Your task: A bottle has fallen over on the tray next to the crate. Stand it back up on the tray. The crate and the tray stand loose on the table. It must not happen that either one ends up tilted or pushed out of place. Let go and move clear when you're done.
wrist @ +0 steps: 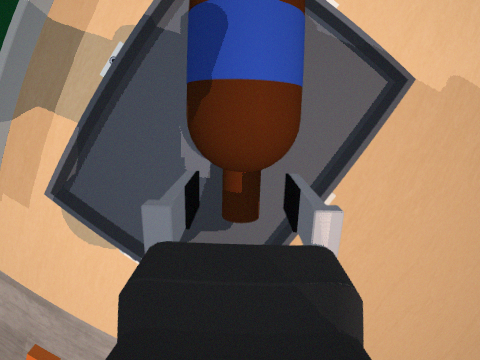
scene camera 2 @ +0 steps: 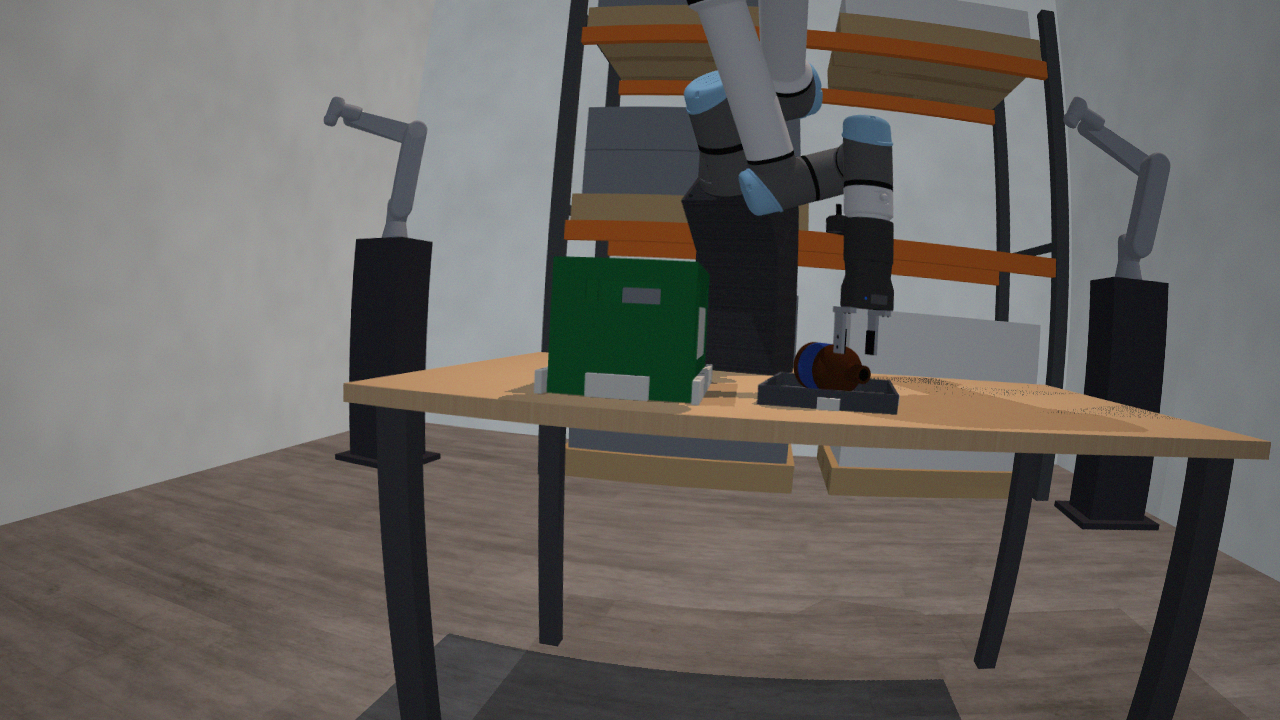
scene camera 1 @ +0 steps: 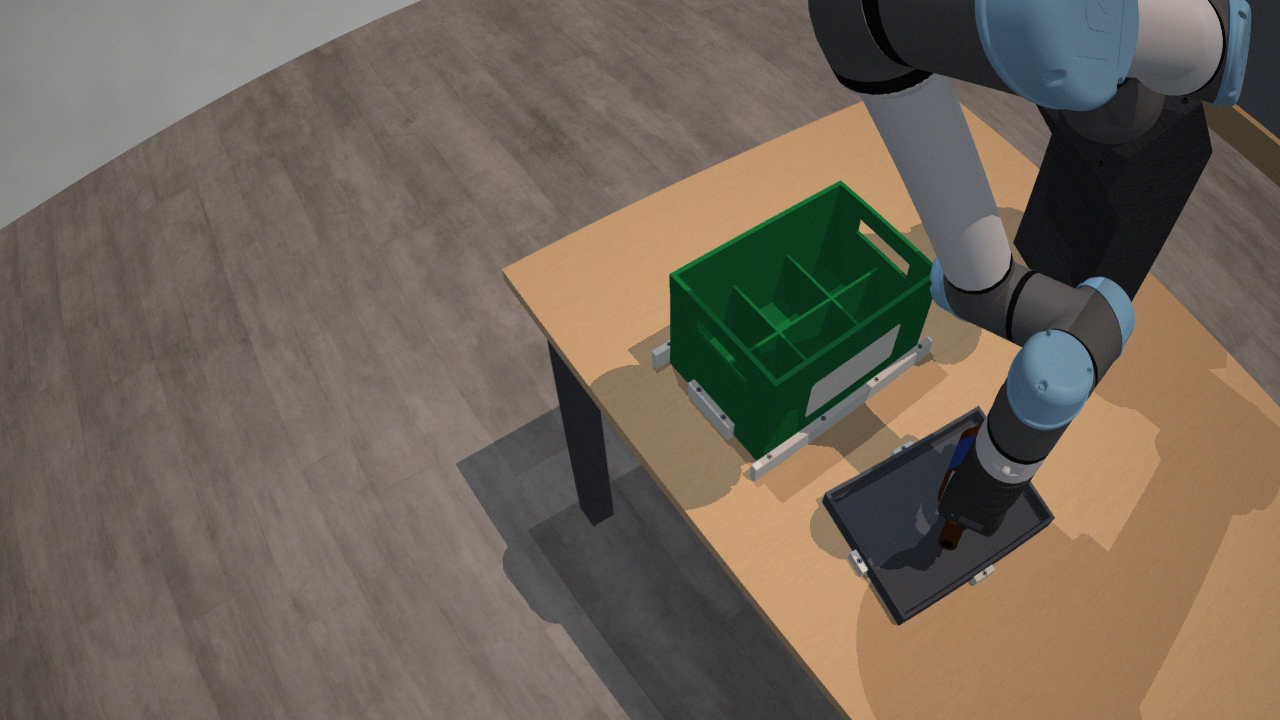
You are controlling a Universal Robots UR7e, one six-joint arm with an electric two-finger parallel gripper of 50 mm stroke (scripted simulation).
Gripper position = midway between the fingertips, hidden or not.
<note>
In view: my gripper (scene camera 2: 855,354), a dark grey tray (scene camera 2: 867,397), a brown bottle (scene camera 2: 816,366) and a green crate (scene camera 1: 754,285).
The dark grey tray is seen too in the wrist view (wrist: 132,143). The green crate is seen too in scene camera 2 (scene camera 2: 659,341). My gripper also shows in the wrist view (wrist: 241,190) and in scene camera 1 (scene camera 1: 961,516).
</note>
